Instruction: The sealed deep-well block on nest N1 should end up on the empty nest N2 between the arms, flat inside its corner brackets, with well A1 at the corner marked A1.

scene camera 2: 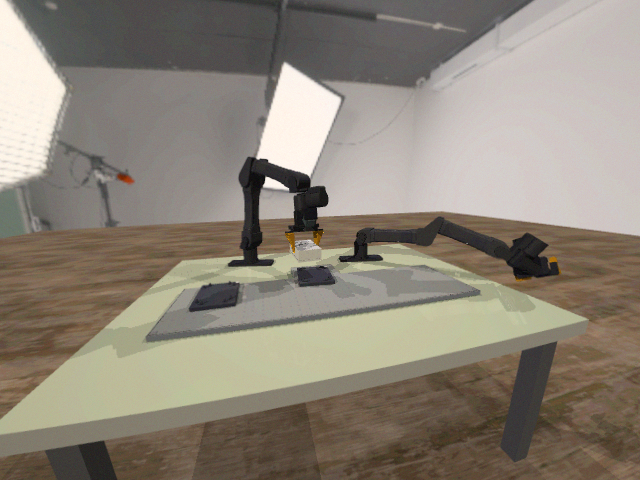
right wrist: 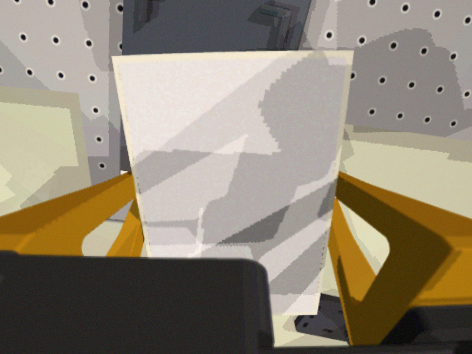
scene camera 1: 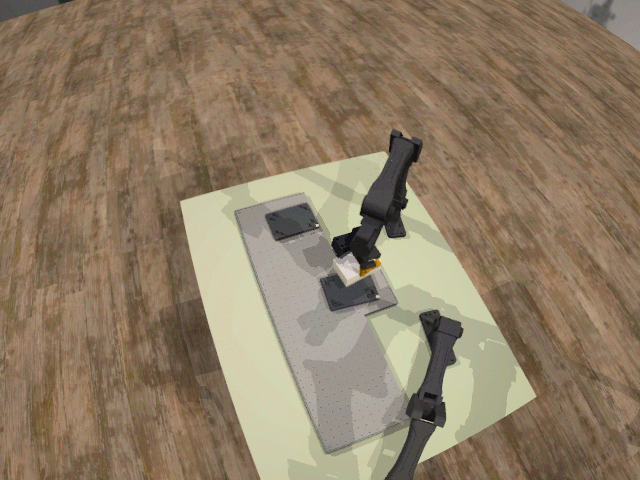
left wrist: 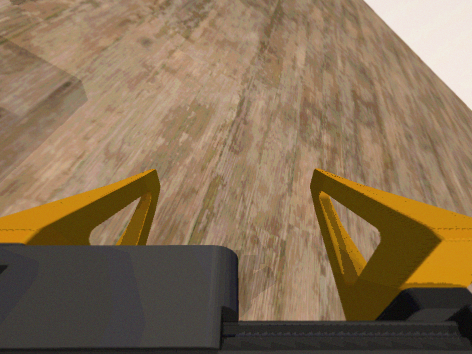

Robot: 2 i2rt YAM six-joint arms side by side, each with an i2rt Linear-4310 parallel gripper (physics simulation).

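Pixels of known places: left gripper, fingertip midpoint: (scene camera 2: pixel 545 274) (left wrist: pixel 235 177); right gripper, fingertip midpoint: (right wrist: pixel 235 175) (scene camera 1: pixel 355 265); left arm's base at its link origin: (scene camera 2: pixel 360 259) (scene camera 1: pixel 437 338); right arm's base at its link origin: (scene camera 2: pixel 251 263).
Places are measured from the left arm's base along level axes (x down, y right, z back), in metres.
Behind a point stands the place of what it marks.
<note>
My right gripper (scene camera 2: pixel 305 245) @(x -0.107, y 0.264, z -0.224 m) (right wrist: pixel 235 175) @(x -0.107, y 0.264, z -0.224 m) is shut on the white sealed block (scene camera 1: pixel 345 272) @(x -0.128, y 0.233, z -0.265 m) (scene camera 2: pixel 308 253) @(x -0.115, y 0.255, z -0.279 m) (right wrist: pixel 235 125) @(x -0.129, y 0.256, z -0.255 m), with one finger on each long side. The block hangs roughly level above nest N2 (scene camera 1: pixel 348 300) @(x -0.025, y 0.191, z -0.255 m) (scene camera 2: pixel 316 277) @(x -0.025, y 0.229, z -0.277 m) (right wrist: pixel 200 30) @(x -0.025, y 0.223, z -0.285 m), a dark plate with corner brackets. In scene camera 1 it covers the upper part of N2. In the right wrist view part of N2 shows beyond the block's far edge. The block's well A1 cannot be made out. Nest N1 (scene camera 1: pixel 292 222) @(x -0.025, y 0.532, z -0.371 m) (scene camera 2: pixel 214 297) @(x -0.025, y 0.540, z -0.403 m) stands empty. My left gripper (scene camera 2: pixel 538 272) @(x 0.005, y -0.659, z -0.303 m) (left wrist: pixel 235 177) @(x 0.005, y -0.659, z -0.303 m) is open and empty, out beyond the table's right edge.
Both nests stand on a grey perforated board (scene camera 1: pixel 289 304) @(x -0.013, y 0.218, z -0.439 m) (scene camera 2: pixel 403 294) @(x -0.013, y -0.026, z -0.426 m) on the pale green table (scene camera 1: pixel 217 289) @(x 0.000, y 0.319, z -0.664 m) (scene camera 2: pixel 310 356) @(x 0.000, y 0.266, z -0.651 m). The left arm (scene camera 1: pixel 439 356) @(x -0.152, y -0.103, z -0.081 m) (scene camera 2: pixel 460 236) @(x -0.149, y -0.320, z -0.250 m) reaches out past the table edge. The right arm's base (scene camera 1: pixel 395 227) @(x -0.010, y 0.455, z -0.005 m) (scene camera 2: pixel 251 262) @(x -0.016, y 0.508, z -0.033 m) stands behind N2.
</note>
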